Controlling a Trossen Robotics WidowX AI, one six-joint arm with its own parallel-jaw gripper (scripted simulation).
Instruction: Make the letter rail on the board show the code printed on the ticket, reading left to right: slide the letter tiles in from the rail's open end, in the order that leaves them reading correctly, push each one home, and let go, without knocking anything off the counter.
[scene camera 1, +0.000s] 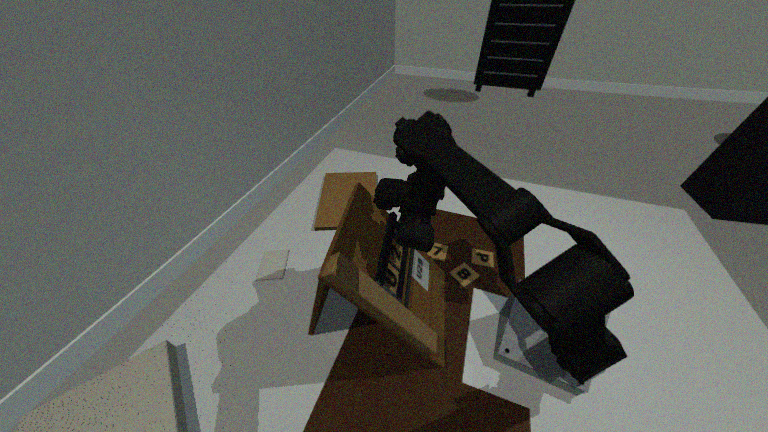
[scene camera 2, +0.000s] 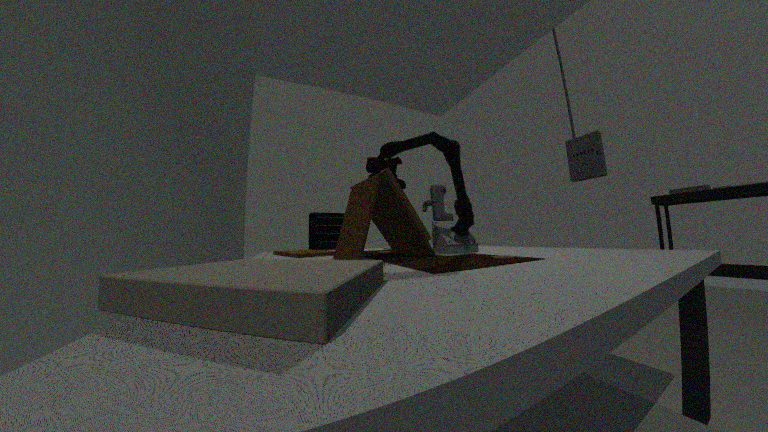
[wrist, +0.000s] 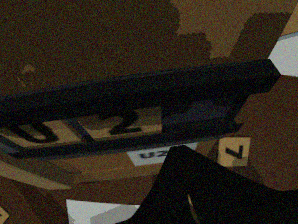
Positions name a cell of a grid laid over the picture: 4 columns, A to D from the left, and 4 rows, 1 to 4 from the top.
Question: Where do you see the gripper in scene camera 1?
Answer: At C3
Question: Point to a brown mat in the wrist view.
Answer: D3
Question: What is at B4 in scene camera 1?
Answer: A brown mat.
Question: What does the gripper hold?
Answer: Nothing.
